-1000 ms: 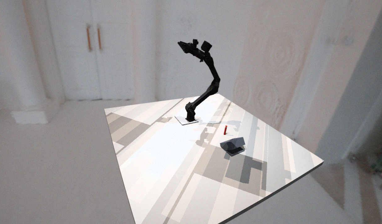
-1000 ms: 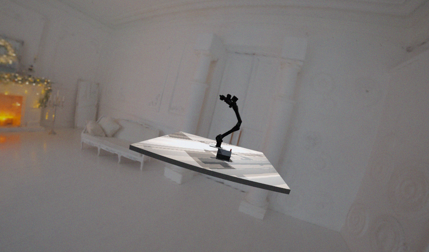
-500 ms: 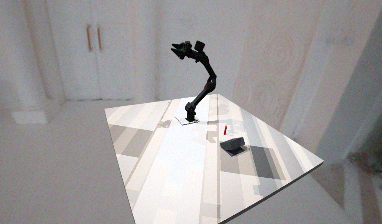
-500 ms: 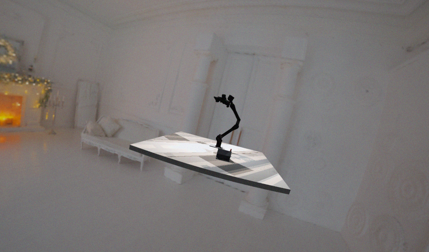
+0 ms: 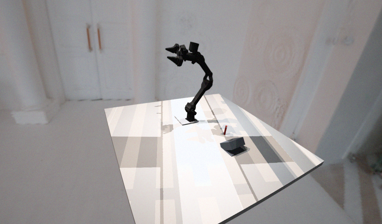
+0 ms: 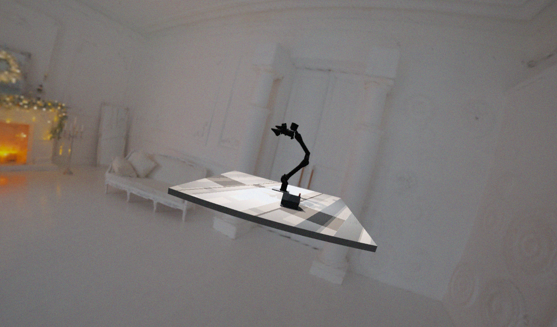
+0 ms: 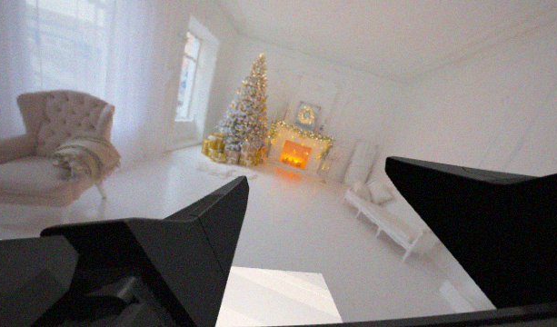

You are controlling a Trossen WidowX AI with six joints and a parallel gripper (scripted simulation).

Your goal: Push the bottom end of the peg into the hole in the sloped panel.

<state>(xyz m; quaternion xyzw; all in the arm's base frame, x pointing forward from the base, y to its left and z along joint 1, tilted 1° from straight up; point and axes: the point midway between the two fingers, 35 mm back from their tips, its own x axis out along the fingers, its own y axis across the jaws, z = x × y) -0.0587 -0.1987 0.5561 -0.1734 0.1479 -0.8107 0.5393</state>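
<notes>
My gripper tip is now 520 mm above the red round peg, 380 mm short of it and 320 mm to the right of it. Also, from my gripper tip: grey sloped panel 540 mm below, 520 mm ahead, 230 mm to the left.
</notes>
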